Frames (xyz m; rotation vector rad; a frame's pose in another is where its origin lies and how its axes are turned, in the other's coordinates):
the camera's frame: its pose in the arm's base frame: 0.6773 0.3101 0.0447 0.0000 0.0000 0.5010
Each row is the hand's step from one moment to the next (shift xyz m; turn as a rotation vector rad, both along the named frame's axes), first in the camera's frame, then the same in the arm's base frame.
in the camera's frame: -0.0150 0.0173 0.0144 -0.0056 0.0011 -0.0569
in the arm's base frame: -0.0215 0.0080 0.0144 -0.0054 -0.0017 -0.0569
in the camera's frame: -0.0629 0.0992 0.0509 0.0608 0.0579 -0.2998
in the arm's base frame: -0.1028 0.0568 0.0509 0.0255 0.0800 -0.2998
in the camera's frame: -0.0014 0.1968 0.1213 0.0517 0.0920 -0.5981
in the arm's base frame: -0.0958 0.1719 0.1213 0.0012 0.1055 -0.5981
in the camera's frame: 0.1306 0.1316 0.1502 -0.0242 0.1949 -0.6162
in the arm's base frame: 0.0513 0.1782 0.1502 -0.1148 0.1593 -0.6162
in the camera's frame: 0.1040 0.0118 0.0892 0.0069 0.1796 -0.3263
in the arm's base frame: 0.0856 0.0603 0.0892 -0.0802 0.1608 -0.3263
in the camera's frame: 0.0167 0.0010 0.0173 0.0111 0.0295 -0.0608
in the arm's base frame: 0.0142 0.0089 0.0173 -0.0044 0.0312 -0.0608
